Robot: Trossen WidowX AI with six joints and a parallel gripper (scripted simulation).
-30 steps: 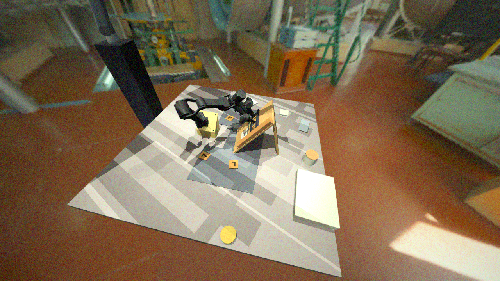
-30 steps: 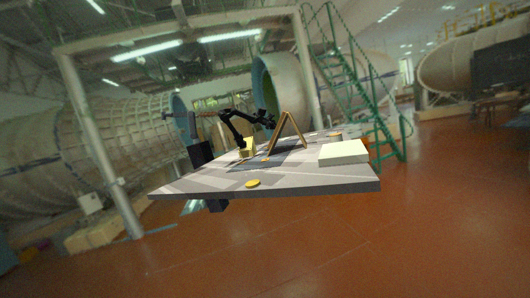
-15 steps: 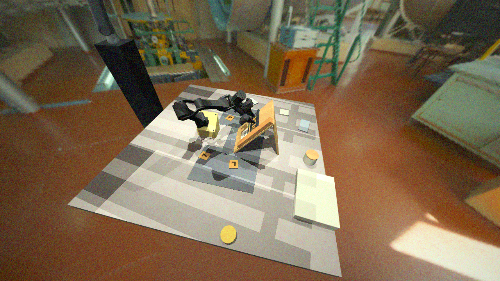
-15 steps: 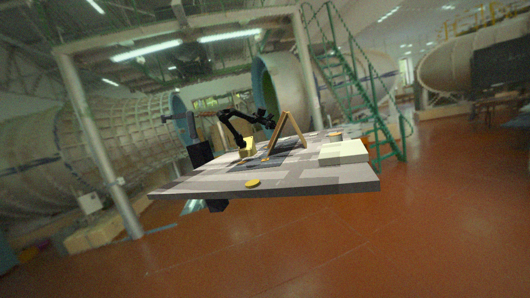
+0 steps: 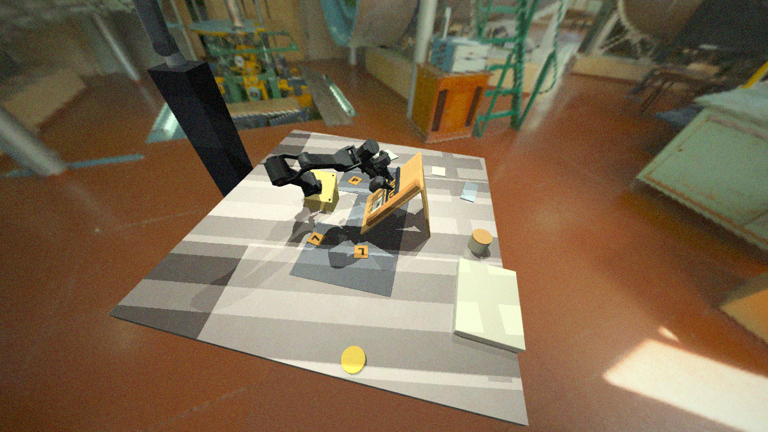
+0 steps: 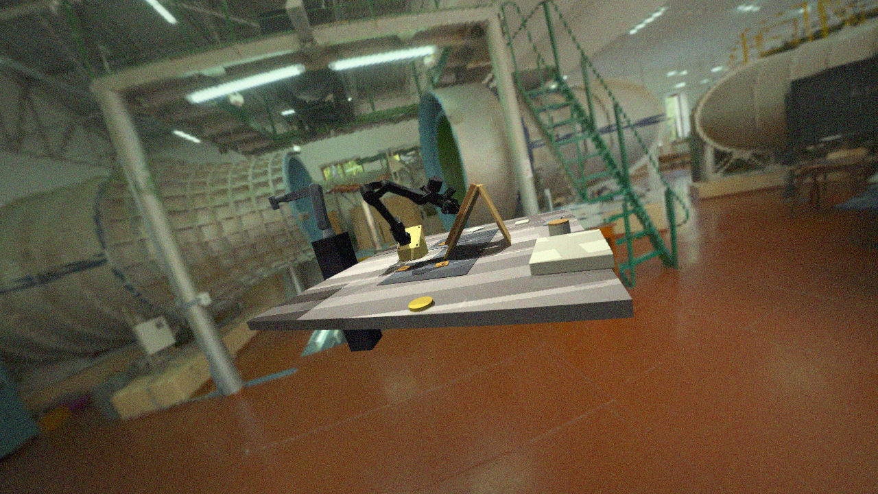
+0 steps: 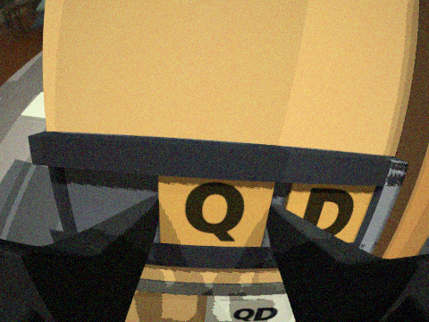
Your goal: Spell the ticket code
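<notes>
Right now the white ticket is 90 mm below my gripper tip, 60 mm behind it and 40 mm to the right of it. The rest, counted from my gripper tip: mat 170 mm below, 150 mm behind; cream block 410 mm to the right, 350 mm ahead, 150 mm below; yellow disc 620 mm to the right, 160 mm below, 90 mm behind.
</notes>
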